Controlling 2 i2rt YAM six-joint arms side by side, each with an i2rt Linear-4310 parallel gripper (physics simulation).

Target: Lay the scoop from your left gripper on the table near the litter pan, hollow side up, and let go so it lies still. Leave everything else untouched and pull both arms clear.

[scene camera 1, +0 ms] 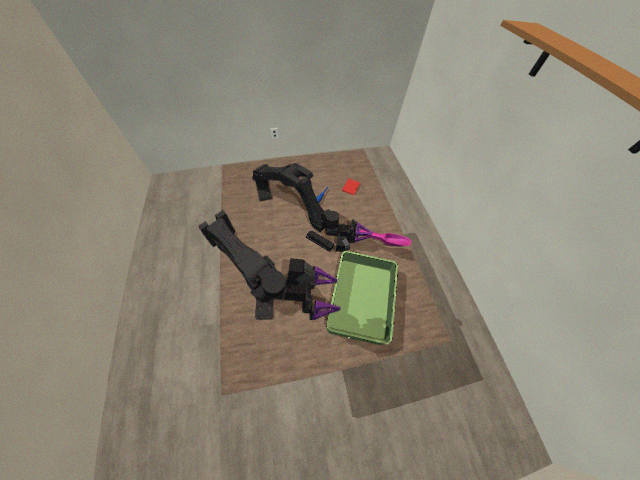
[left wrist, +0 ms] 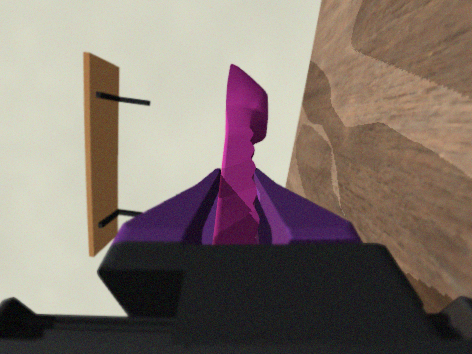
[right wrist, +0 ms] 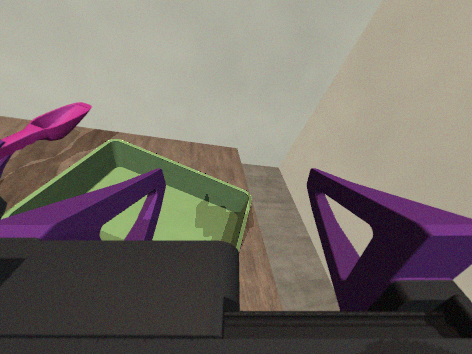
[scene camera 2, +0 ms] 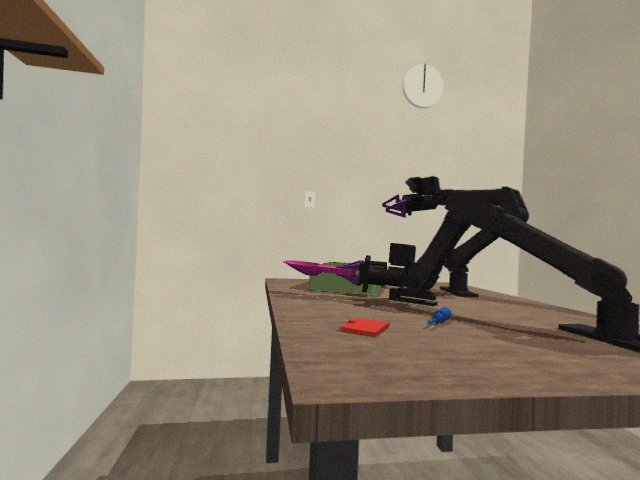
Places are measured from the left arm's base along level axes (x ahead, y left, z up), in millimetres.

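Pixels of known places: left gripper, fingertip midpoint: [scene camera 1: 371, 234] [left wrist: 236, 177] [right wrist: 5, 145] [scene camera 2: 336, 269]; right gripper, fingertip midpoint: [scene camera 1: 338, 294] [right wrist: 236, 176] [scene camera 2: 383, 207]; left arm's base, link origin: [scene camera 1: 263, 187] [scene camera 2: 616, 341]; right arm's base, link origin: [scene camera 2: 457, 292].
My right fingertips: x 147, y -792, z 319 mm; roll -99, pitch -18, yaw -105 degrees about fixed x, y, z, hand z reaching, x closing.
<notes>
Ahead of a thing's pixels: the offset from my right fingertips to its top centre. "spot": to the spot under its first point. Level surfaces: height alone.
The pink scoop @(dx +330, dy +256, dz -214 mm) [scene camera 1: 397, 239] [scene camera 2: 305, 266] [left wrist: 240, 145] [right wrist: 60, 121] is off the table @(dz -319 mm) [scene camera 1: 273, 356] [scene camera 2: 439, 372], at about the height of the pan's rim. Its hollow faces upward, and its tip is slightly higher than its handle. My left gripper [scene camera 1: 371, 235] [scene camera 2: 338, 267] [left wrist: 236, 177] is shut on the scoop's handle. The green litter pan @(dx +149, dy +42, dz -236 mm) [scene camera 1: 364, 294] [scene camera 2: 336, 281] [right wrist: 180, 177] stands below the scoop in scene camera 1, apart from it. My right gripper [scene camera 1: 338, 294] [scene camera 2: 385, 205] [right wrist: 236, 176] is open and empty, high above the pan's left side in scene camera 1.
A black bar-like object @(dx +59, dy +362, dz -279 mm) [scene camera 1: 319, 240] [scene camera 2: 412, 296] lies close to the left arm's wrist. A blue tool @(dx +148, dy +634, dz -292 mm) [scene camera 1: 322, 194] [scene camera 2: 440, 315] and a red square @(spot: dx +331, dy +654, dz -311 mm) [scene camera 1: 351, 187] [scene camera 2: 364, 327] lie on the table. The scoop's tip appears near the table's right edge in scene camera 1.
</notes>
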